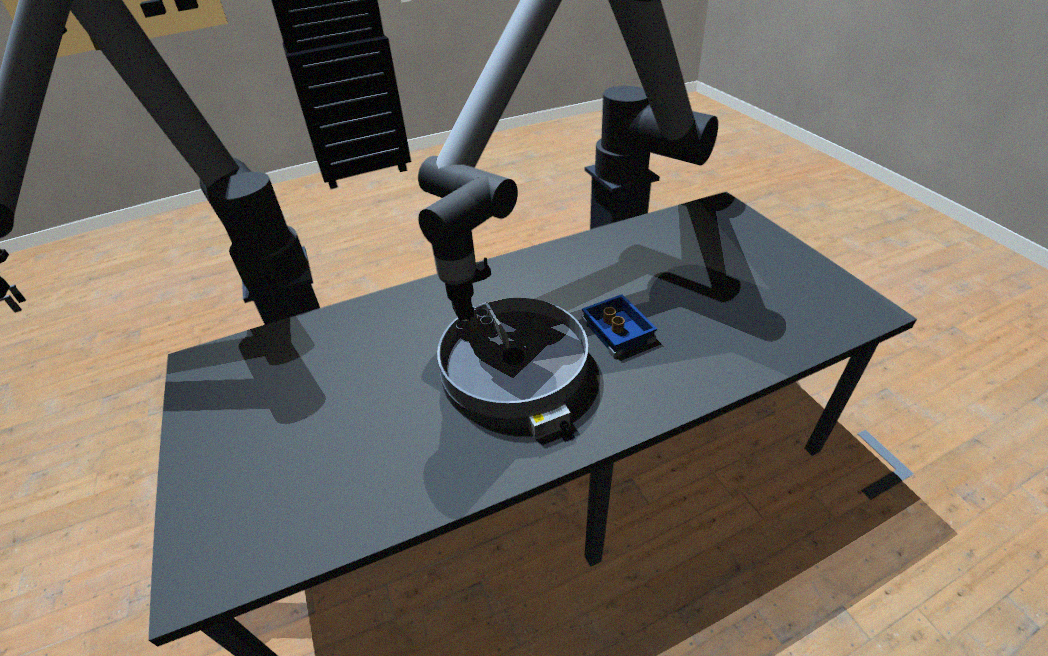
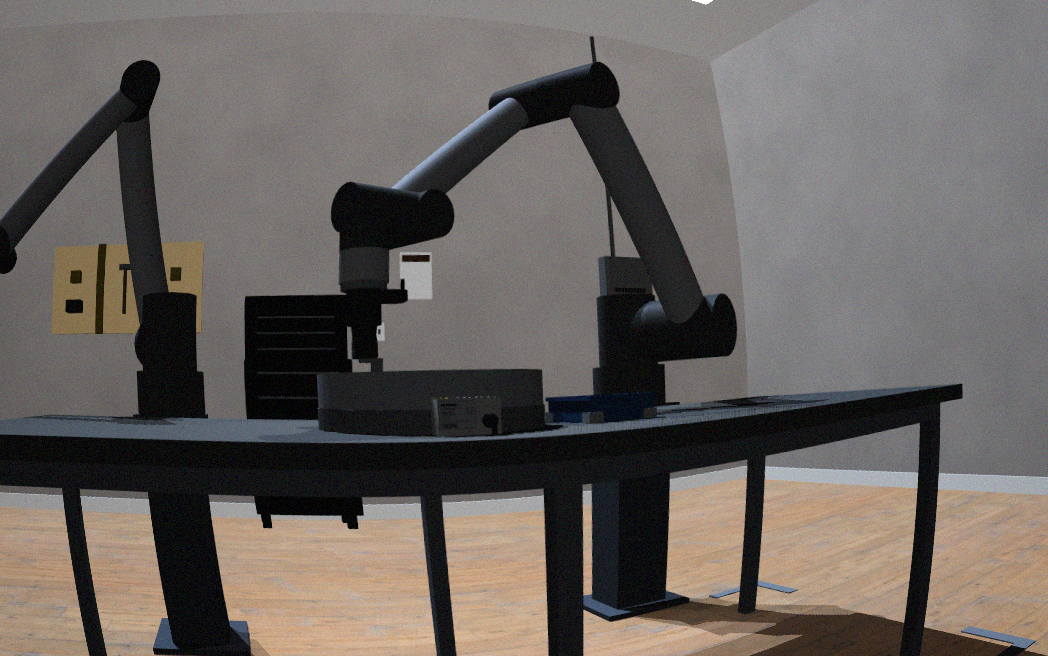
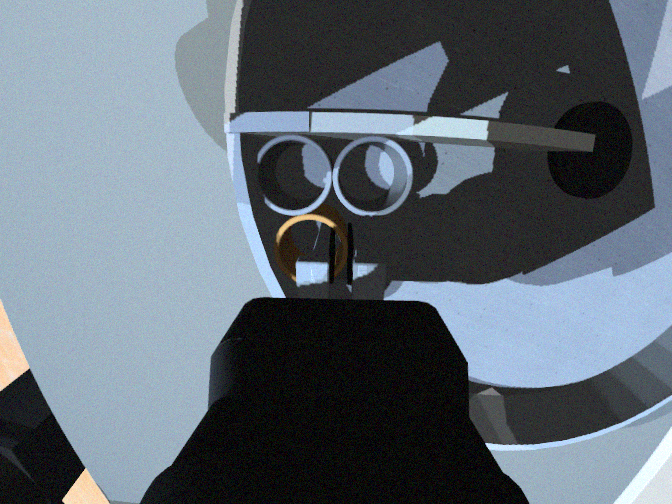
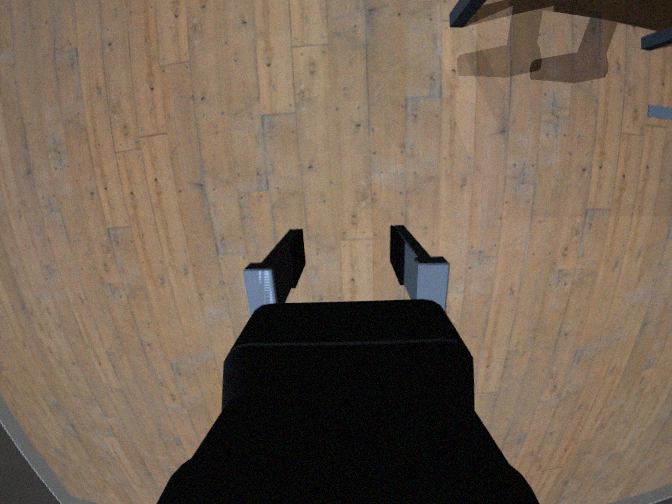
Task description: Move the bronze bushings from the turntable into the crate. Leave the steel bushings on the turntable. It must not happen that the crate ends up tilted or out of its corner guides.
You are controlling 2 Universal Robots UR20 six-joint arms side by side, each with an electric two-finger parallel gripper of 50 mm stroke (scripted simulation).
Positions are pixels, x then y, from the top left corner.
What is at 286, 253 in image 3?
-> A bronze bushing.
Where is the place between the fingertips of my left gripper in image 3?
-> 341, 241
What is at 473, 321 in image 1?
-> My left gripper.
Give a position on a blue crate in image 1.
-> At 635, 322
